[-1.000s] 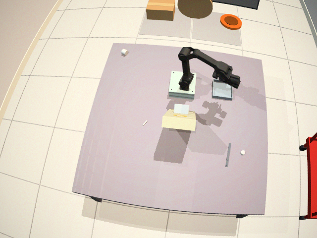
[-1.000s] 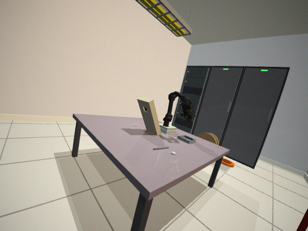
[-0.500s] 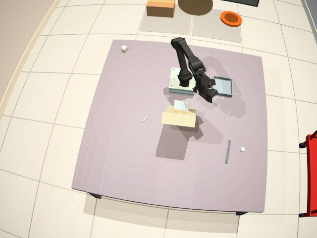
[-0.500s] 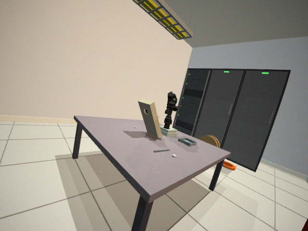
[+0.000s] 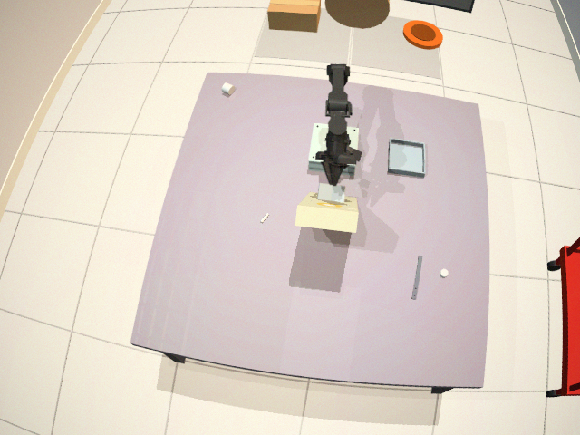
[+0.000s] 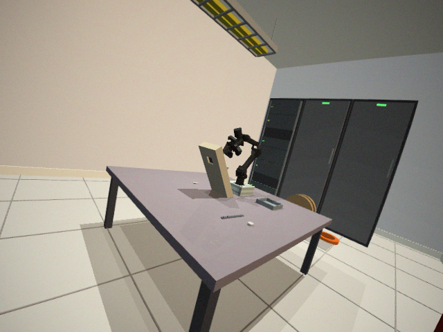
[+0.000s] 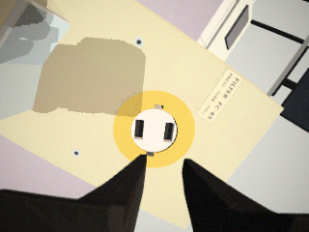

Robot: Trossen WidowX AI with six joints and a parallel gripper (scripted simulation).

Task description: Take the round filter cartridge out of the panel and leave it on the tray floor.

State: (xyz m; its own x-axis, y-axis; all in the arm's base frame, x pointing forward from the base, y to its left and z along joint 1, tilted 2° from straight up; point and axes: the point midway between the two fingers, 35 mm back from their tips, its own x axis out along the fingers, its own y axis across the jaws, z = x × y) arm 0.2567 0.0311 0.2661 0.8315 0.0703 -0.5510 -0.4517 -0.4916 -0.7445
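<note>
Now: gripper tip 6 cm short of the round filter cartridge and 5 cm above it. The rest, counted from my gripper tip: blue-grey tray: 37 cm behind, 25 cm to the left, 31 cm below; small white stick: 1 cm ahead, 24 cm to the right, 31 cm below.
</note>
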